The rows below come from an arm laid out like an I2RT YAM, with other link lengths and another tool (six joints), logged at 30 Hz.
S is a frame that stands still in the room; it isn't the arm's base.
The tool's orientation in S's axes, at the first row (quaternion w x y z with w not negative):
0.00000 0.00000 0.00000 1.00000
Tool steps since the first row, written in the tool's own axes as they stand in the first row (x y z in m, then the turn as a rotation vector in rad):
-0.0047 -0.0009 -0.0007 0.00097 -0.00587 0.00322
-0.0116 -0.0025 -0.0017 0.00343 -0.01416 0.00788
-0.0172 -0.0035 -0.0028 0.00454 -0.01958 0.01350
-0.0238 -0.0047 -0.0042 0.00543 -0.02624 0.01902
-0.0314 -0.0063 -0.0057 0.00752 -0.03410 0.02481
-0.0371 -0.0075 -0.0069 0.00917 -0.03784 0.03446
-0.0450 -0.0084 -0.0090 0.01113 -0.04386 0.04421
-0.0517 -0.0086 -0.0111 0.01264 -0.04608 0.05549
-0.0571 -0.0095 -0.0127 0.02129 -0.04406 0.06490
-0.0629 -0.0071 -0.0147 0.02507 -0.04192 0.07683
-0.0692 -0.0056 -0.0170 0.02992 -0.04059 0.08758
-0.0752 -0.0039 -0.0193 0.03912 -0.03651 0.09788
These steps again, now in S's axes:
0.0047 0.0009 -0.0007 -0.00097 0.00587 0.00322
0.0116 0.0025 -0.0017 -0.00343 0.01416 0.00788
0.0172 0.0035 -0.0028 -0.00454 0.01958 0.01350
0.0238 0.0047 -0.0042 -0.00543 0.02624 0.01902
0.0314 0.0063 -0.0057 -0.00752 0.03410 0.02481
0.0371 0.0075 -0.0069 -0.00917 0.03784 0.03446
0.0450 0.0084 -0.0090 -0.01113 0.04386 0.04421
0.0517 0.0086 -0.0111 -0.01264 0.04608 0.05549
0.0571 0.0095 -0.0127 -0.02129 0.04406 0.06490
0.0629 0.0071 -0.0147 -0.02507 0.04192 0.07683
0.0692 0.0056 -0.0170 -0.02992 0.04059 0.08758
0.0752 0.0039 -0.0193 -0.03912 0.03651 0.09788

